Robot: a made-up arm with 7 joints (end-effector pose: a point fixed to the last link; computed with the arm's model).
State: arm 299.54 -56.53 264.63 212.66 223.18 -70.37 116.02
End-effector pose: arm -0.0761 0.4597 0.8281 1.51 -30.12 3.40
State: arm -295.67 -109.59 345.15 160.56 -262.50 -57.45 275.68
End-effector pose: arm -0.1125 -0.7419 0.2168 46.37 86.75 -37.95
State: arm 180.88 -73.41 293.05 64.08 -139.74 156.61 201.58
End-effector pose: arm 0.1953 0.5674 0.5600 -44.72 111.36 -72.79
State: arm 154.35 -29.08 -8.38 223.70 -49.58 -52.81 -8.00
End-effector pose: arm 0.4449 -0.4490 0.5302 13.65 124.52 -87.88
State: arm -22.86 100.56 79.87 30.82 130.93 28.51 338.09
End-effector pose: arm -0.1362 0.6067 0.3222 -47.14 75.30 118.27
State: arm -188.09 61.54 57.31 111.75 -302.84 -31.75 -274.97
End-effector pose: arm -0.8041 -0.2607 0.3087 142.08 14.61 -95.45
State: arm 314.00 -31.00 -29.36 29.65 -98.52 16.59 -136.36
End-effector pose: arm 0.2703 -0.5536 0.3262 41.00 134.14 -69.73
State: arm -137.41 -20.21 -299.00 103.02 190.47 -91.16 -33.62
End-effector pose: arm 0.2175 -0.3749 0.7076 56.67 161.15 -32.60
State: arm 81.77 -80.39 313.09 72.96 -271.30 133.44 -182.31
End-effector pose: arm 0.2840 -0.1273 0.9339 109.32 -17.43 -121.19
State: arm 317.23 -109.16 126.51 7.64 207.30 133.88 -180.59
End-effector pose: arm 0.4794 0.0876 0.2825 11.69 -144.20 -105.28
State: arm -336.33 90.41 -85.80 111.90 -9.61 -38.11 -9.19
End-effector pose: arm 0.8442 -0.1567 0.3001 68.46 77.42 51.42
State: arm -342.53 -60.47 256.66 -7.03 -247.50 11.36 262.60
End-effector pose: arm 0.3733 0.0672 0.0518 -69.95 85.69 -29.24
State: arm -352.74 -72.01 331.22 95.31 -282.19 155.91 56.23
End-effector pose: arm -0.1524 -0.1141 0.9654 -126.73 -20.57 -0.33
